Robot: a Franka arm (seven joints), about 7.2 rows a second.
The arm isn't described. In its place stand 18 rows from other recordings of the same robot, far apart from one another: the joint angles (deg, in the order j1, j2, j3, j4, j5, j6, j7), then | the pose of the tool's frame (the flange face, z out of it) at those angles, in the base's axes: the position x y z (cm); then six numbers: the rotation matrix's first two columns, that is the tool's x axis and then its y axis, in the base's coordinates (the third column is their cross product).
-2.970, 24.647, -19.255, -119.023, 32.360, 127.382, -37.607 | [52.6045 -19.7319 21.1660 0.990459 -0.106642 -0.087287 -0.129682 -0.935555 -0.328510]
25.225, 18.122, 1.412, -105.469, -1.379, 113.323, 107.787 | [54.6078 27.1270 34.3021 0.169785 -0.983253 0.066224 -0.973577 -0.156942 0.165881]
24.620, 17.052, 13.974, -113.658, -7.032, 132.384, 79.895 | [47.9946 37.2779 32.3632 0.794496 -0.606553 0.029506 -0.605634 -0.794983 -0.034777]
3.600, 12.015, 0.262, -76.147, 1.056, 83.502, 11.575 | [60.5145 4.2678 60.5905 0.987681 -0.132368 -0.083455 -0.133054 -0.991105 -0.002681]
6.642, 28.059, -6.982, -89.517, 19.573, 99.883, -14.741 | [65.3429 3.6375 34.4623 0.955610 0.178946 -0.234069 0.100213 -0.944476 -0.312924]
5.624, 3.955, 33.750, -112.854, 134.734, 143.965, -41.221 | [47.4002 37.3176 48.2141 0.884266 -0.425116 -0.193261 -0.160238 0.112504 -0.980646]
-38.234, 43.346, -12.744, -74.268, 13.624, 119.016, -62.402 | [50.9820 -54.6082 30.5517 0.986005 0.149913 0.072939 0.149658 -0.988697 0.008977]
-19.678, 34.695, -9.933, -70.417, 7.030, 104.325, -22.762 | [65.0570 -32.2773 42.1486 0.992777 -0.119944 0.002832 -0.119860 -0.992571 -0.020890]
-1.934, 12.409, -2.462, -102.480, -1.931, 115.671, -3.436 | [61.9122 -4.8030 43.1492 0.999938 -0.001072 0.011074 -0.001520 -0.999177 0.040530]
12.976, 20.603, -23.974, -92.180, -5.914, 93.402, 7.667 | [61.1526 -10.2257 41.5966 0.907580 -0.322983 -0.268293 -0.248951 -0.928478 0.275594]
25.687, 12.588, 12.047, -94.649, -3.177, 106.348, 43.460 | [50.3931 37.1983 48.2778 0.996063 -0.088612 -0.002452 -0.088574 -0.995989 0.012706]
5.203, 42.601, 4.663, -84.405, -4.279, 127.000, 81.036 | [71.0558 11.0751 23.8773 0.344824 -0.938654 0.005053 -0.938661 -0.344836 -0.001912]
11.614, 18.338, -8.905, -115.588, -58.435, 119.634, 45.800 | [58.8437 -1.1670 29.5814 0.987422 -0.019702 0.156873 -0.133097 -0.639126 0.757498]
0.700, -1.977, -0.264, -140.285, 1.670, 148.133, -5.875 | [49.3515 0.3226 32.9366 0.981498 0.085141 0.171501 0.086768 -0.996227 -0.001999]
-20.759, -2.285, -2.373, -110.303, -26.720, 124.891, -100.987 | [52.3905 -24.2459 53.8616 0.035509 0.885849 -0.462613 0.988425 0.037190 0.147084]
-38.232, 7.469, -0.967, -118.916, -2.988, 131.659, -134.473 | [44.7666 -36.6309 37.5798 -0.122655 0.987858 -0.095354 0.991395 0.126385 0.034097]
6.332, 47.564, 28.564, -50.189, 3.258, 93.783, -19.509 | [69.1787 30.4122 44.6140 0.709286 0.692812 0.130094 0.680271 -0.624349 -0.383954]
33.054, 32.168, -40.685, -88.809, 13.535, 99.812, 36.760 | [65.4799 0.0794 36.6445 0.679429 -0.727170 -0.097984 -0.691805 -0.679358 0.244700]
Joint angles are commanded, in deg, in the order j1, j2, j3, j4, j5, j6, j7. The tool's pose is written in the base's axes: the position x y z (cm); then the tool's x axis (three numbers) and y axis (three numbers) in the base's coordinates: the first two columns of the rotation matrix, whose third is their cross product. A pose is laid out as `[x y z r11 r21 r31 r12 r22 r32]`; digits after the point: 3 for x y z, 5 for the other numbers.
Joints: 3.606 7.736 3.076 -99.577 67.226 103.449 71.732
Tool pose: [59.836 14.593 53.640 0.08843 -0.42089 -0.90279 -0.99607 -0.03274 -0.08230]
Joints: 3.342 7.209 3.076 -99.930 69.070 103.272 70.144
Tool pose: [59.684 14.436 54.132 0.10983 -0.39290 -0.91300 -0.99384 -0.02980 -0.10673]
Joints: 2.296 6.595 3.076 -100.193 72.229 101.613 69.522
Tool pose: [59.489 13.769 54.955 0.10883 -0.33856 -0.93463 -0.99388 -0.01931 -0.10873]
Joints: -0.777 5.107 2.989 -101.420 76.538 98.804 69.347
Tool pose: [59.100 11.145 56.075 0.08912 -0.26266 -0.96077 -0.99503 0.01944 -0.09761]
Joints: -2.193 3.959 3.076 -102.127 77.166 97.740 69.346
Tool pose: [58.630 9.992 56.756 0.08987 -0.24925 -0.96426 -0.99451 0.02970 -0.10037]
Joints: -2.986 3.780 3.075 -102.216 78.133 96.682 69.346
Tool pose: [58.541 9.398 57.025 0.08716 -0.22904 -0.96951 -0.99472 0.03293 -0.09721]
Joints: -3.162 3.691 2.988 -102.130 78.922 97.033 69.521
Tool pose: [58.652 9.099 57.306 0.08507 -0.21905 -0.97200 -0.99399 0.04880 -0.09800]
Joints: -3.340 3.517 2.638 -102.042 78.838 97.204 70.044
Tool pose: [58.696 8.540 57.536 0.07839 -0.22219 -0.97185 -0.99360 0.06210 -0.09434]
